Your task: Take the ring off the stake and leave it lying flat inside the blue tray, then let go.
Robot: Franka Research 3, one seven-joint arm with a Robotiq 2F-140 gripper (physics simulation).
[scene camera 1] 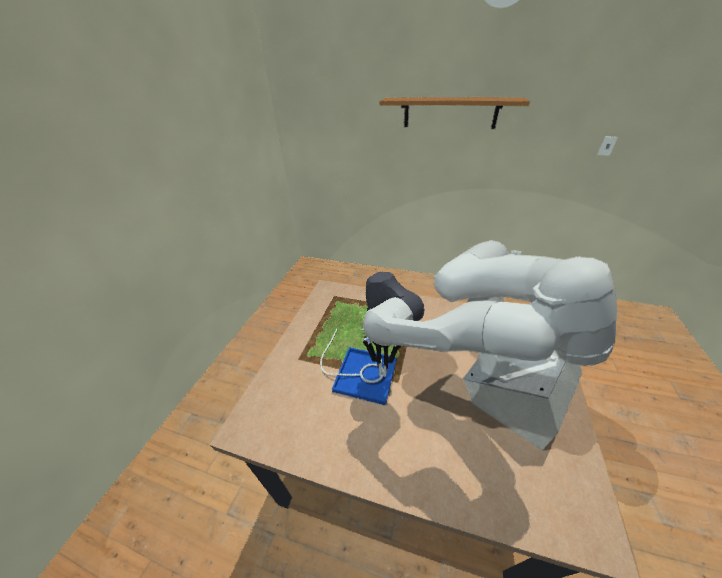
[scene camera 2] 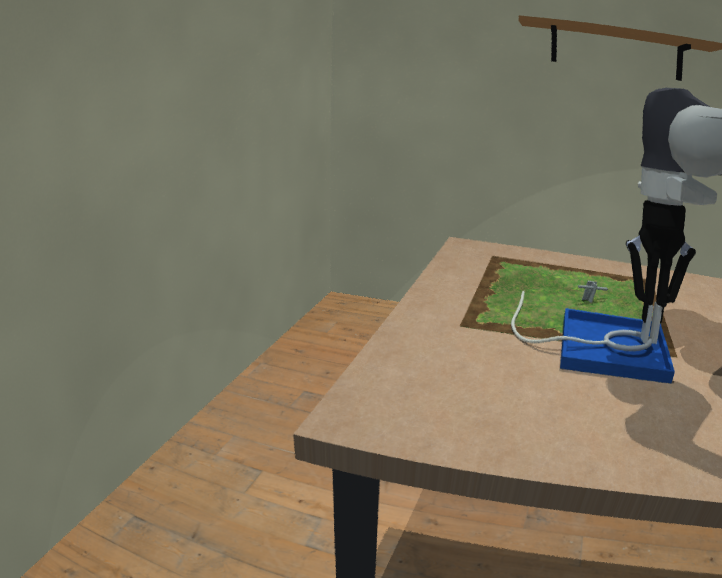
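Observation:
The white ring [scene camera 1: 369, 382] [scene camera 2: 626, 350] is level and low inside the blue tray [scene camera 1: 351, 386] [scene camera 2: 617, 368], towards its right side. I cannot tell whether it touches the tray floor. Its white tail [scene camera 1: 322, 360] [scene camera 2: 514, 322] runs left over the tray's wall and ends over the grass patch. My gripper [scene camera 1: 382, 368] [scene camera 2: 650, 332] points down over the right part of the tray and is shut on the ring's right edge. The grey stake [scene camera 2: 589, 292] stands on the grass behind the tray, free of the ring. In scene camera 1 the stake does not show clearly.
The green grass patch [scene camera 1: 340, 322] [scene camera 2: 541, 295] with a brown border lies behind the tray on the brown table [scene camera 1: 289, 409] [scene camera 2: 421, 409]. The robot's base [scene camera 1: 520, 397] stands at the right. A wooden shelf [scene camera 1: 454, 101] [scene camera 2: 614, 31] is on the back wall.

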